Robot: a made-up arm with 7 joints. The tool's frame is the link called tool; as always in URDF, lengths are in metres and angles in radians.
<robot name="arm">
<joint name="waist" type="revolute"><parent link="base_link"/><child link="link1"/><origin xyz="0 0.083 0" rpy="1.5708 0 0"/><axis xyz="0 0 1"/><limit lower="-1.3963" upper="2"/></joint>
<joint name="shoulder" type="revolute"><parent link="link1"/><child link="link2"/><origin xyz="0 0 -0.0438" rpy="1.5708 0 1.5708"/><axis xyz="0 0 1"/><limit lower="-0.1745" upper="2"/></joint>
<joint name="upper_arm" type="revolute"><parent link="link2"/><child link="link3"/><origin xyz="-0.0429 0 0" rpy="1.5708 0 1.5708"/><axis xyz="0 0 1"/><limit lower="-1.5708" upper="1.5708"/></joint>
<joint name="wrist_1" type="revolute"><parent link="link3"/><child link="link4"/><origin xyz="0 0 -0.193" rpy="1.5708 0 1.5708"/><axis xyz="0 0 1"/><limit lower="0" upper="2.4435"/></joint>
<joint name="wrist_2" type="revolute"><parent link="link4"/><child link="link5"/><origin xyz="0 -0.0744 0" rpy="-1.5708 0 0"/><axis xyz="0 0 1"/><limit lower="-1.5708" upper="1.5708"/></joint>
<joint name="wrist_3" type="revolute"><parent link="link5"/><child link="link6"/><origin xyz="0 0 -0.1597" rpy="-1.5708 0 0"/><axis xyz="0 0 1"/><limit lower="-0.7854" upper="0.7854"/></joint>
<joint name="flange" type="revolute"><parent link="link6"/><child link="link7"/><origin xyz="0 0 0" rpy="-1.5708 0 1.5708"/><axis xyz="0 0 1"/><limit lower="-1.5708" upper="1.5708"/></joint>
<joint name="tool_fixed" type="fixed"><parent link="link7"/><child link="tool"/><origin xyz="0 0 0" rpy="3.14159 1.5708 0"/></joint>
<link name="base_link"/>
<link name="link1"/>
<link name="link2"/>
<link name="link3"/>
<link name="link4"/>
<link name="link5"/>
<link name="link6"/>
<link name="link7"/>
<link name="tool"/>
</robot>
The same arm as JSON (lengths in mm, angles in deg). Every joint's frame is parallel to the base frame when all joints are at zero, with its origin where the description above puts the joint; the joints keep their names.
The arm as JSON. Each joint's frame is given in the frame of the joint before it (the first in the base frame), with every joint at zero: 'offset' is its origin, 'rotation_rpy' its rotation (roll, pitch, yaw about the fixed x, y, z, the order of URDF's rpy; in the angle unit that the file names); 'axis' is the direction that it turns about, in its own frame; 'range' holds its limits. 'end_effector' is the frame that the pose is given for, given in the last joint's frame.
{"length_unit": "mm", "angle_unit": "deg", "chain": [
  {"id": "waist", "offset": [0.0, 83.0, 0.0], "rotation_rpy": [0.0, 0.0, 0.0], "axis": [0.0, -1.0, 0.0], "range": [-80.0, 114.59]},
  {"id": "shoulder", "offset": [0.0, 43.8, 0.0], "rotation_rpy": [0.0, 0.0, 0.0], "axis": [1.0, 0.0, 0.0], "range": [-10.0, 114.59]},
  {"id": "upper_arm", "offset": [0.0, 0.0, -42.9], "rotation_rpy": [0.0, 0.0, 0.0], "axis": [0.0, 0.0, 1.0], "range": [-90.0, 90.0]},
  {"id": "wrist_1", "offset": [0.0, 0.0, -193.0], "rotation_rpy": [0.0, 0.0, 0.0], "axis": [0.0, -1.0, 0.0], "range": [0.0, 140.0]},
  {"id": "wrist_2", "offset": [0.0, 0.0, -74.4], "rotation_rpy": [0.0, 0.0, 0.0], "axis": [0.0, 0.0, 1.0], "range": [-90.0, 90.0]},
  {"id": "wrist_3", "offset": [0.0, 0.0, -159.7], "rotation_rpy": [0.0, 0.0, 0.0], "axis": [0.0, 1.0, 0.0], "range": [-45.0, 45.0]},
  {"id": "flange", "offset": [0.0, 0.0, 0.0], "rotation_rpy": [0.0, 0.0, 0.0], "axis": [-1.0, 0.0, 0.0], "range": [-90.0, 90.0]}
], "end_effector": {"offset": [0.0, 0.0, 0.0], "rotation_rpy": [0.0, 0.0, 0.0]}}

